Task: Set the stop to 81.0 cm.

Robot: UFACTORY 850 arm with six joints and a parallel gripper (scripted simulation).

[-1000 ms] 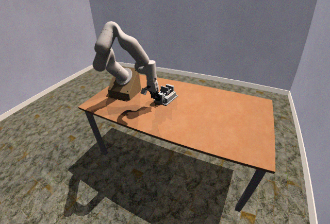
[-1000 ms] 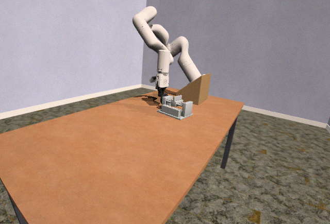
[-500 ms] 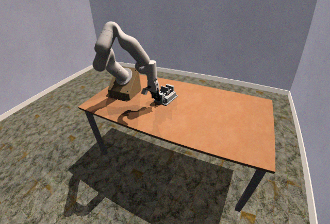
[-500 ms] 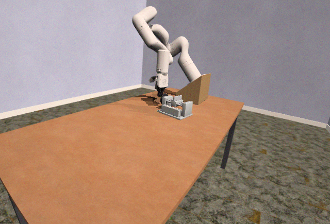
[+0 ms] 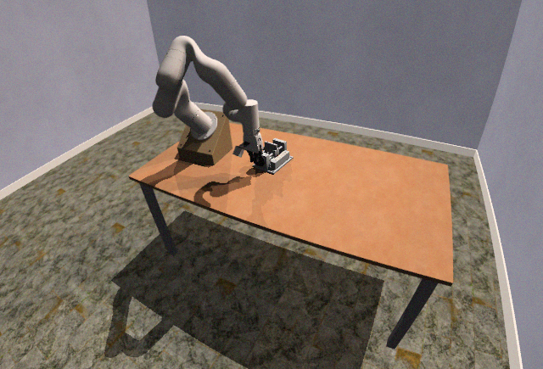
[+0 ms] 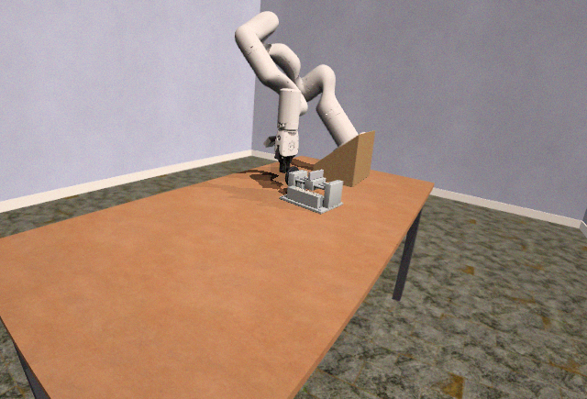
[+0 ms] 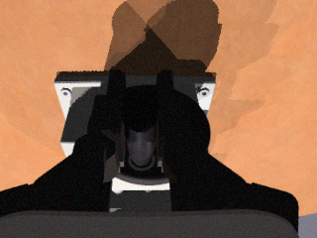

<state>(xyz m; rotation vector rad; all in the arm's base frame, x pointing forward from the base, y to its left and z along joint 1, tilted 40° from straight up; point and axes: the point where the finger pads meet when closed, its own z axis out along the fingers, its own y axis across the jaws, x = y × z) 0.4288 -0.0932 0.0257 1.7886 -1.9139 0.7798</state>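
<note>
My gripper is now 2 cm to the right of the handwheel and 1 cm above it. Round my hand: grey stop fixture (2 cm ahead, 15 cm to the left, 1 cm below).
</note>
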